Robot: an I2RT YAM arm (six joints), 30 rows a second.
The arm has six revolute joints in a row. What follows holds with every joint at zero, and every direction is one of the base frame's.
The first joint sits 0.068 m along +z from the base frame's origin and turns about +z.
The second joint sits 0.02 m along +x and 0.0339 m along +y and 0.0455 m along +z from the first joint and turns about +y.
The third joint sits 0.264 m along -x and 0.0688 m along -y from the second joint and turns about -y.
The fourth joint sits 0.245 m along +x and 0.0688 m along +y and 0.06 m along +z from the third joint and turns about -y.
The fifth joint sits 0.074 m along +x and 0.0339 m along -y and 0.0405 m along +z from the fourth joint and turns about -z.
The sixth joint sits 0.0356 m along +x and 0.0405 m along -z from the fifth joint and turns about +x.
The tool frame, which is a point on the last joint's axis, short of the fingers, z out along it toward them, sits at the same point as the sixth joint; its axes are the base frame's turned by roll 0, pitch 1.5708 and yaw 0 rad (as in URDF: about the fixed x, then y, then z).
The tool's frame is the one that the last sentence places.
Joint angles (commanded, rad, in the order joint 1, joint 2, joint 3, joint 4, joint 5, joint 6), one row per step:
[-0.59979 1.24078 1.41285 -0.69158 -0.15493 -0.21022]
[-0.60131 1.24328 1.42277 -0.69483 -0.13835 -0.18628]
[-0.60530 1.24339 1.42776 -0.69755 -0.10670 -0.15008]
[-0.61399 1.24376 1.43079 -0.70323 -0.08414 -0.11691]
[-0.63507 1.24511 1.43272 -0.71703 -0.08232 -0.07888]
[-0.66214 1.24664 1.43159 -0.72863 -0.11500 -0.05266]
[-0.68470 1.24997 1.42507 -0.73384 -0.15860 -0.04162]
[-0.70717 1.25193 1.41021 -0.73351 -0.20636 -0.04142]
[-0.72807 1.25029 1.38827 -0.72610 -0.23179 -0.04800]
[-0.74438 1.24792 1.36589 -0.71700 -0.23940 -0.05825]
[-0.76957 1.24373 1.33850 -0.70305 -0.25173 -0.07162]
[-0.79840 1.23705 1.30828 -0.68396 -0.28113 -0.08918]
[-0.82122 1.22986 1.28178 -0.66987 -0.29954 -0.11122]
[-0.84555 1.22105 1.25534 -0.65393 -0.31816 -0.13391]
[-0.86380 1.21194 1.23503 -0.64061 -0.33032 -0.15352]
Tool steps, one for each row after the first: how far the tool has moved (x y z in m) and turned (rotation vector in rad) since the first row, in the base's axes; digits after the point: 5 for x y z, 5 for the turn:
[-0.00041 -0.00091 0.00228 0.00984 -0.00755 -0.02764]
[-0.00182 -0.00256 0.00355 0.02397 -0.01465 -0.07688]
[-0.00377 -0.00492 0.00387 0.04184 -0.01952 -0.12153]
[-0.00732 -0.00920 0.00286 0.07722 -0.02362 -0.16334]
[-0.01098 -0.01378 0.00109 0.11920 -0.03092 -0.17577]
[-0.01296 -0.01773 -0.00219 0.15531 -0.03435 -0.16710]
[-0.01480 -0.02164 -0.00727 0.18622 -0.03429 -0.14969]
[-0.01724 -0.02559 -0.01321 0.20004 -0.02993 -0.14637]
[-0.01946 -0.02899 -0.01907 0.20207 -0.02122 -0.15173]
[-0.02334 -0.03382 -0.02569 0.20292 -0.01503 -0.16009]
[-0.02798 -0.03845 -0.03213 0.20510 -0.01658 -0.15493]
[-0.03225 -0.04171 -0.03776 0.19947 -0.01252 -0.15090]
[-0.03712 -0.04485 -0.04285 0.19095 -0.01129 -0.14761]
[-0.04122 -0.04672 -0.04614 0.17931 -0.01130 -0.14515]

